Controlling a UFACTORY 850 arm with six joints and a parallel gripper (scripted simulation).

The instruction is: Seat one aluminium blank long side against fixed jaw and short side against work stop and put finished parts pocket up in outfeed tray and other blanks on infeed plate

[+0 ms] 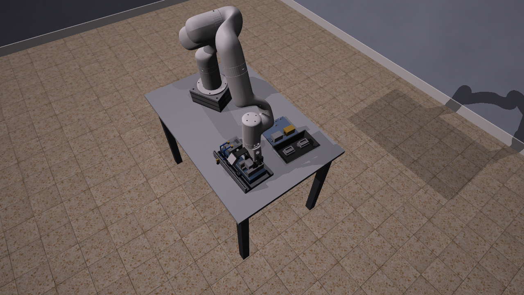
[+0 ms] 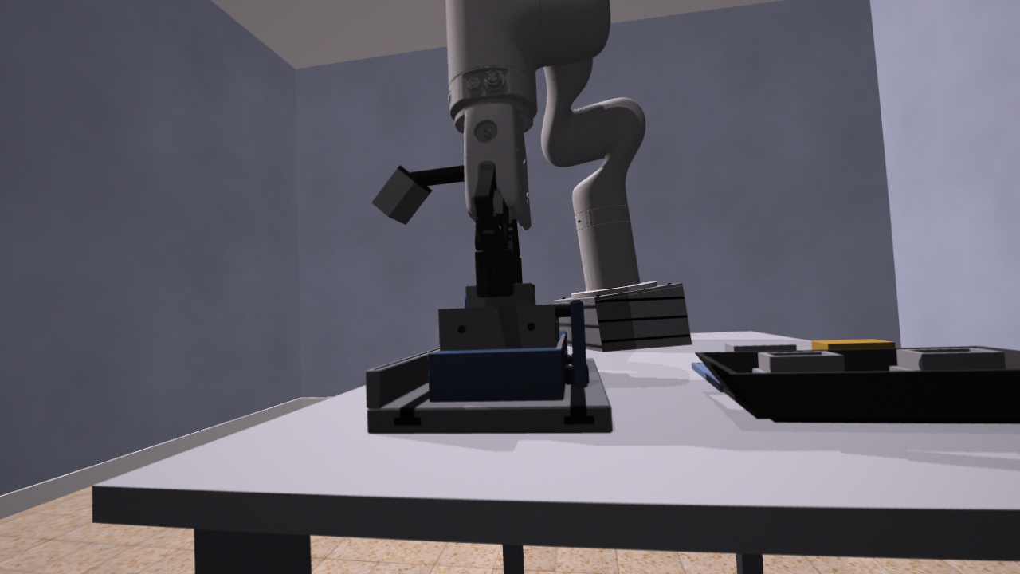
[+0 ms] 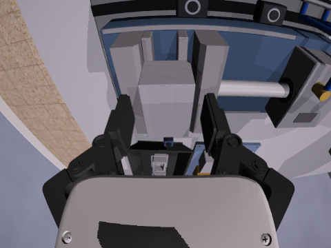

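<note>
The aluminium blank lies 2 cm below my hand. The rest, counted from my hand: brass blank 36 cm to the left, 10 cm below, 8 cm behind.
</note>
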